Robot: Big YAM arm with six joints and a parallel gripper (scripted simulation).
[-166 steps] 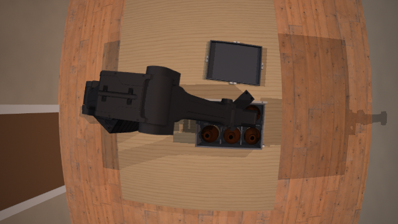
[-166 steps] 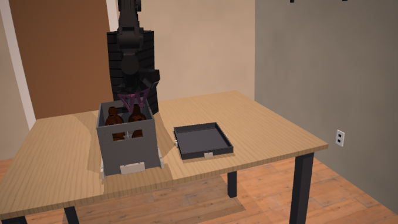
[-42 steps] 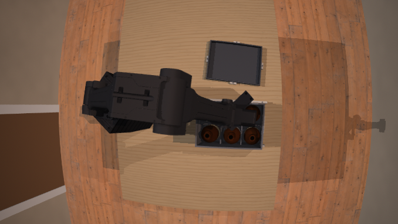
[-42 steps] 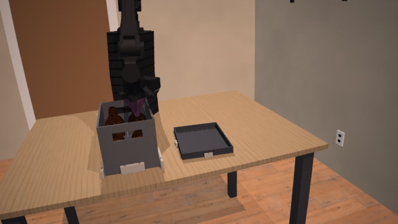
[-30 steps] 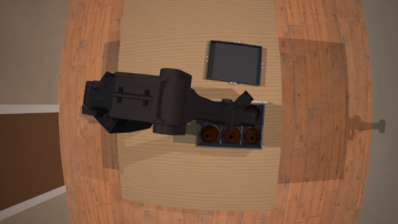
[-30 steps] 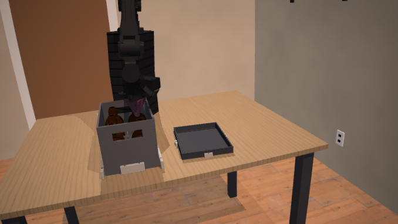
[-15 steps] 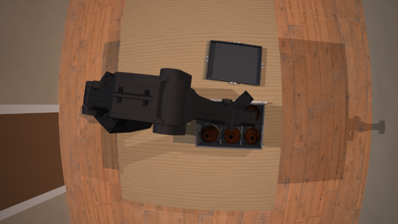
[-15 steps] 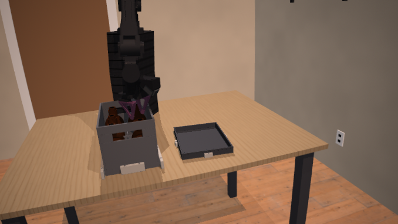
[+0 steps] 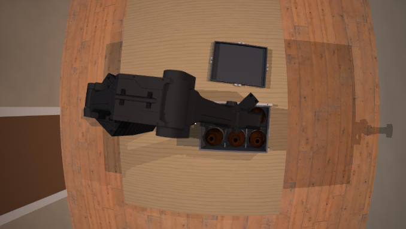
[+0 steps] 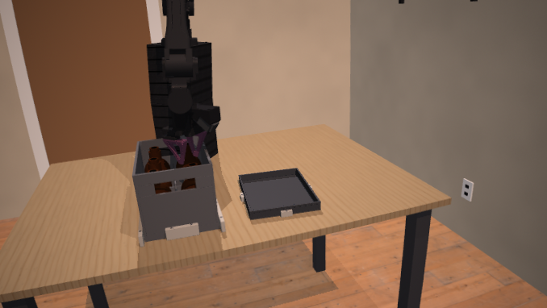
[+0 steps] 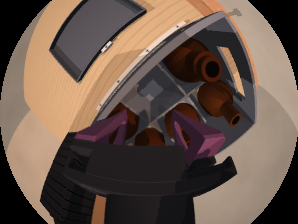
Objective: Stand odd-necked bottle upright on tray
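The grey crate lies 10 mm ahead of my hand, 40 mm to the right of it and 70 mm below it. Round my hand: dark tray (20 mm behind, 240 mm to the left, 140 mm below).
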